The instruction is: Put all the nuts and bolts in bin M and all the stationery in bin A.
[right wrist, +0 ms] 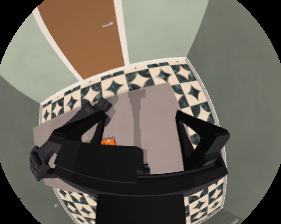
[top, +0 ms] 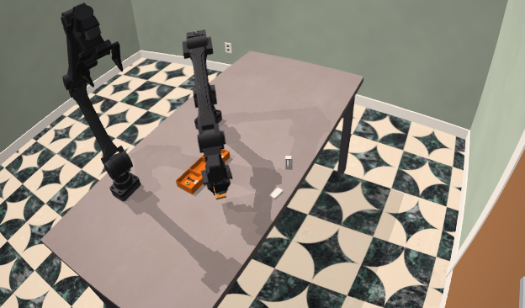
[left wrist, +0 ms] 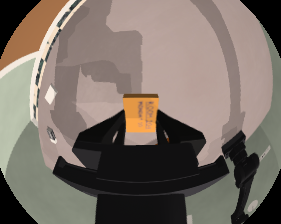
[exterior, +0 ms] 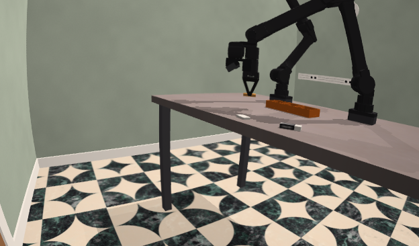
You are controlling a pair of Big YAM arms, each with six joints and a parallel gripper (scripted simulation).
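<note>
Now: the orange double bin 180 mm behind my left hand, 90 mm to the left of it and 50 mm below it. From my left hand the other things lie so: orange notepad 10 mm below; then black bolt 180 mm behind, 50 mm below, 20 mm to the left; then brass nut 180 mm behind, 50 mm below, 10 mm to the right.
</note>
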